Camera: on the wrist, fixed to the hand. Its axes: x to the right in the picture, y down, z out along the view.
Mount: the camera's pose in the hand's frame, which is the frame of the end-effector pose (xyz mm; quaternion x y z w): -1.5 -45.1 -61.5 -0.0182 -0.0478 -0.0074 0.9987
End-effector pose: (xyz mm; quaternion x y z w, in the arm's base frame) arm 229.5 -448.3 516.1 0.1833 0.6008 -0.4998 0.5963
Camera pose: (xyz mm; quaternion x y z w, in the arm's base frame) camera 160.2 -416.9 521.7 0.1439 0.5820 -0.5014 0.6239
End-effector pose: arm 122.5 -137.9 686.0 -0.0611 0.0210 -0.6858 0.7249
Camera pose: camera 70.7 -142.4 630.2 -0.1071 -0.0016 -0.6870 0.7188
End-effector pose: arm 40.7 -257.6 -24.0 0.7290 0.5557 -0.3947 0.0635
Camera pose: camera 32.8 -209.2 34.4 0.7039 0.5645 -0.4194 0.1003
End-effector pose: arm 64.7 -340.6 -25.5 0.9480 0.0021 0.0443 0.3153
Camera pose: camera 59.0 -267.8 -3.6 0.9431 -0.0068 -0.0034 0.3325
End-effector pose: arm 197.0 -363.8 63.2 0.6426 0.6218 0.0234 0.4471
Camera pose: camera 125.5 -339.3 73.6 0.6301 0.6039 0.0007 0.4881
